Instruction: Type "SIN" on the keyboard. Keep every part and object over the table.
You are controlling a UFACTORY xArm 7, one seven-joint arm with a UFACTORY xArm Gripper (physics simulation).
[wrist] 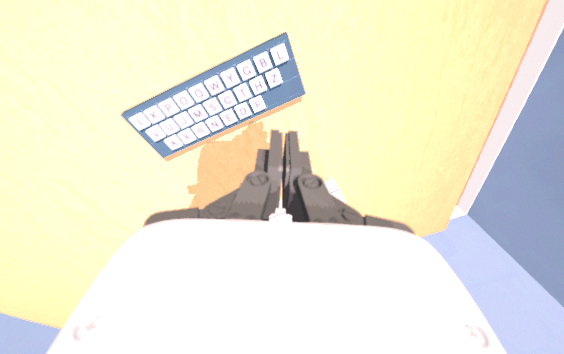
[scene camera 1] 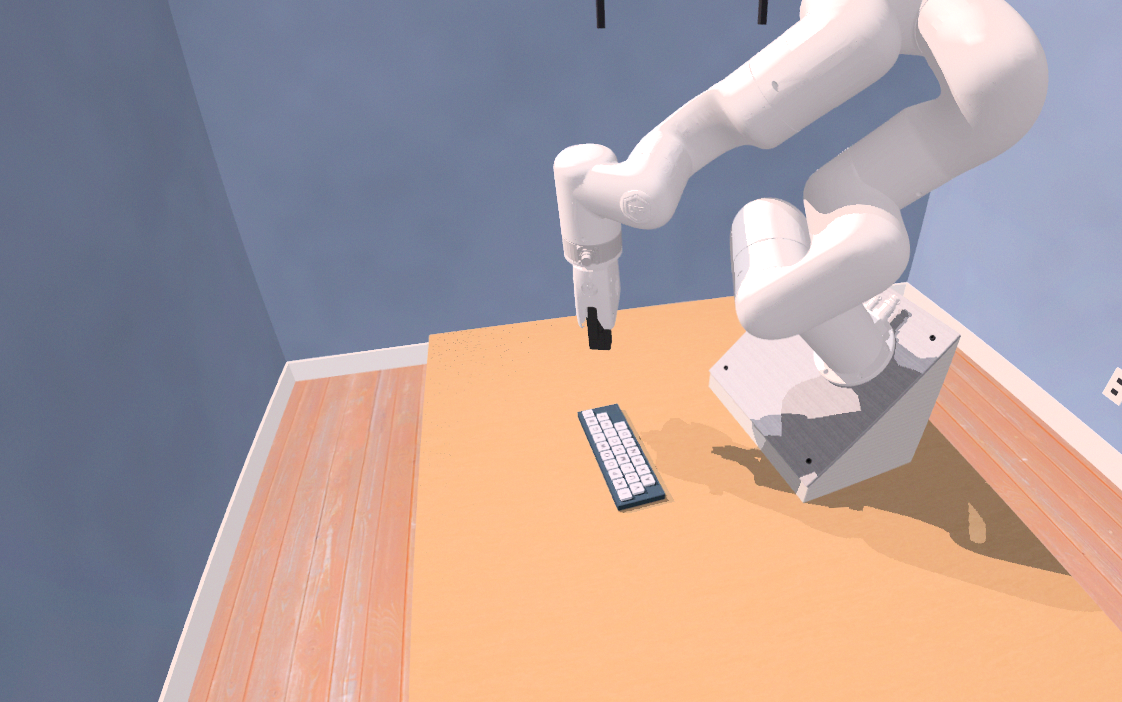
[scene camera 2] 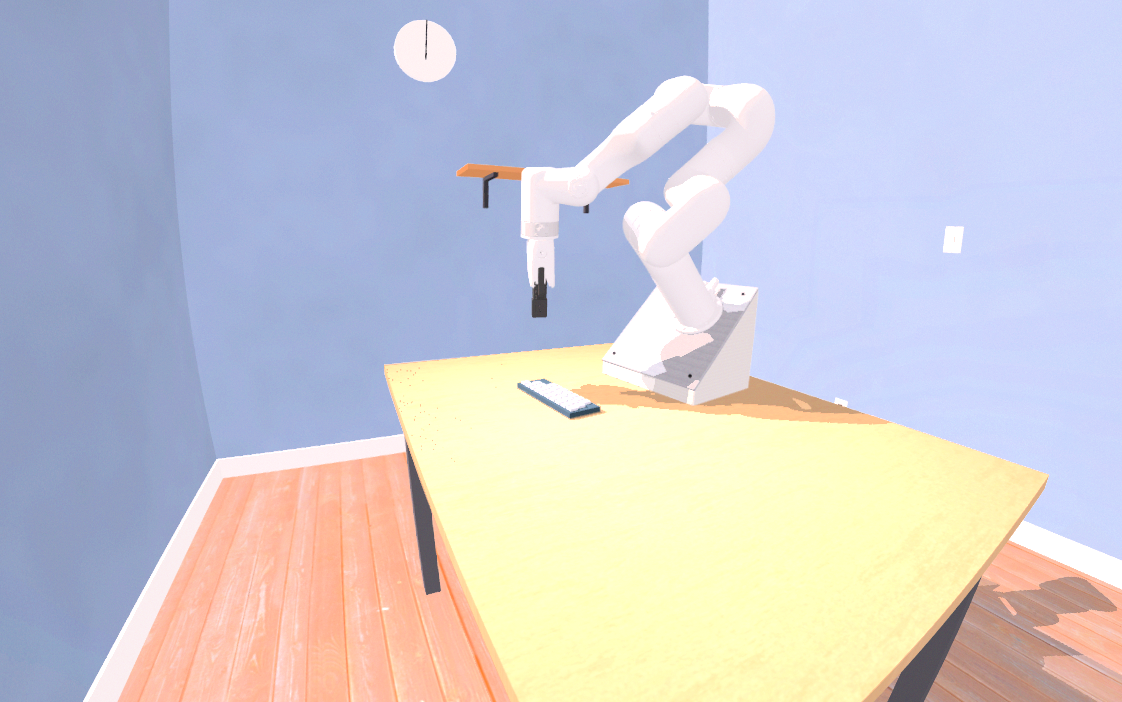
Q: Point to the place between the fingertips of my gripper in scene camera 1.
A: At 600, 346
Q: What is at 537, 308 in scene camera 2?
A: My gripper.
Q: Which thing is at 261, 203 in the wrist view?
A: My gripper.
